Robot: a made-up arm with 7 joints.
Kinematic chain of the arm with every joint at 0, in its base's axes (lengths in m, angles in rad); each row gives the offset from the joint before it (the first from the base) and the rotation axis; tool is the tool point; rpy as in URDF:
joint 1: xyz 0 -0.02 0.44 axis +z
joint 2: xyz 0.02 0.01 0 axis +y
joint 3: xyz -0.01 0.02 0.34 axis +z
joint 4: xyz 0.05 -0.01 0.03 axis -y
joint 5: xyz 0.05 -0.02 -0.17 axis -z
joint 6: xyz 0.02 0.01 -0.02 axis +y
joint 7: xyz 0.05 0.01 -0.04 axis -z
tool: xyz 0 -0.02 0 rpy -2.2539 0.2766 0.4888
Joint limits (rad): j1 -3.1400..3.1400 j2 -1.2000..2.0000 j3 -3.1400..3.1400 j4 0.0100..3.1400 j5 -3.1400..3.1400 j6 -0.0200..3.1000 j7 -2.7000..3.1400
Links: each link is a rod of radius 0.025 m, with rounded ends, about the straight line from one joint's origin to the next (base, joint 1, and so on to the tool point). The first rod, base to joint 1, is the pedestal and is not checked.
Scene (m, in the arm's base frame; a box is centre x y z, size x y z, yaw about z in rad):
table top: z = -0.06
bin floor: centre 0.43 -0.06 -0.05 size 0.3 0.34 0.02 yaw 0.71
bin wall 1: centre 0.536 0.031 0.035 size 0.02 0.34 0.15 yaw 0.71
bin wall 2: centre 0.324 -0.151 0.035 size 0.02 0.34 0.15 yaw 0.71
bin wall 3: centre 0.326 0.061 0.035 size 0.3 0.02 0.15 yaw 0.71
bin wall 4: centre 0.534 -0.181 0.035 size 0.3 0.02 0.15 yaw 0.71
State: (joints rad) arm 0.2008 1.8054 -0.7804 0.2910 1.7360 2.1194 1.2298
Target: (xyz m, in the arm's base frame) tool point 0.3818 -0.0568 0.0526
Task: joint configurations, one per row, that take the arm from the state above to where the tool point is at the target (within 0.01 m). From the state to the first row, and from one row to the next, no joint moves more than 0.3 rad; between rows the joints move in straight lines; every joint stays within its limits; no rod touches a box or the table.
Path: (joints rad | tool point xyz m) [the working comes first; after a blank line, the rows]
Joints at the target: 0.1213 2.0000 -0.4382 1.7686 1.9042 1.7927 1.3729
Straight joint move there: touches bin wall 2.

1: 0.2087 1.7653 -0.7286 0.5168 1.7625 2.0498 1.2530 | 0.2374 -0.0835 0.2547
2: 0.2166 1.7252 -0.6768 0.7426 1.7890 1.9803 1.2763 | 0.2790 -0.0847 0.2278
3: 0.2244 1.6852 -0.6250 0.9683 1.8155 1.9107 1.2995 | 0.3280 -0.0755 0.2089
4: 0.2323 1.6451 -0.5732 1.1941 1.8420 1.8411 1.3227 | 0.3818 -0.0568 0.2011
5: 0.1768 1.8225 -0.5057 1.4814 1.8731 1.8169 1.3478 | 0.3891 -0.0592 0.1237
6: 0.1213 2.0000 -0.4382 1.7686 1.9042 1.7927 1.3729 | 0.3818 -0.0568 0.0526

